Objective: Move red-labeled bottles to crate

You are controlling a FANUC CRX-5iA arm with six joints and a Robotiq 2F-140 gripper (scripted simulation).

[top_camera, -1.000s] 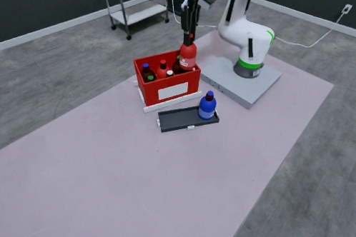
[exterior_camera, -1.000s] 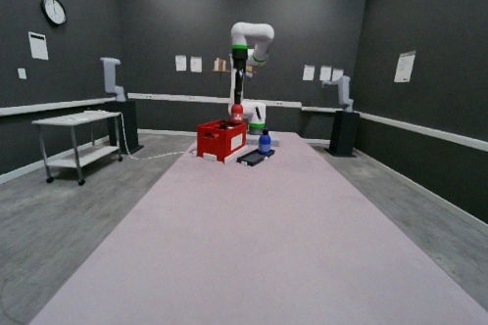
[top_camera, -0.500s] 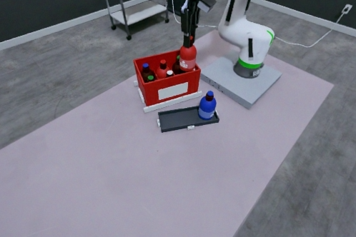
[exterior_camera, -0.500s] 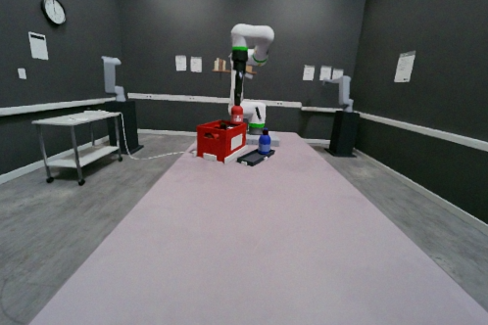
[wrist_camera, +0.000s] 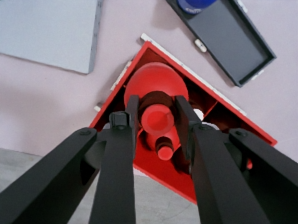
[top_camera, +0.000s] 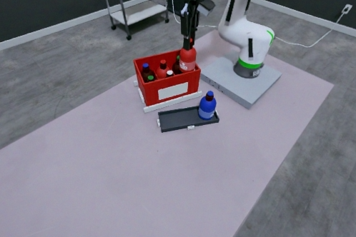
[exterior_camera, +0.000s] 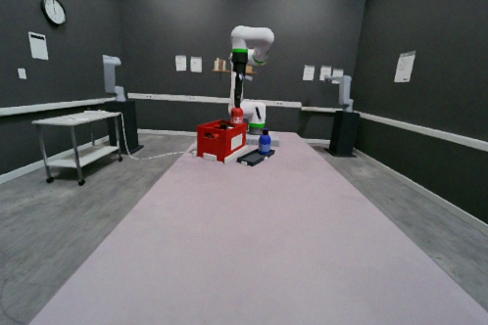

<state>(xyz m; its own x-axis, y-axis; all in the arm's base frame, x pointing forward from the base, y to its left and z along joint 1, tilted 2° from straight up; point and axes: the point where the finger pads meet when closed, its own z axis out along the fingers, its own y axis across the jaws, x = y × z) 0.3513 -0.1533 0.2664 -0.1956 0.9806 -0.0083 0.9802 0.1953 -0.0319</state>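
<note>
Right now my hand is 80 mm above the red bottle. Also, from my hand: blue bottle: 230 mm below, 180 mm to the left, 50 mm ahead; then red crate: 230 mm below, 80 mm to the right, 60 mm ahead; then dark tray: 300 mm below, 130 mm to the left, 130 mm ahead.
</note>
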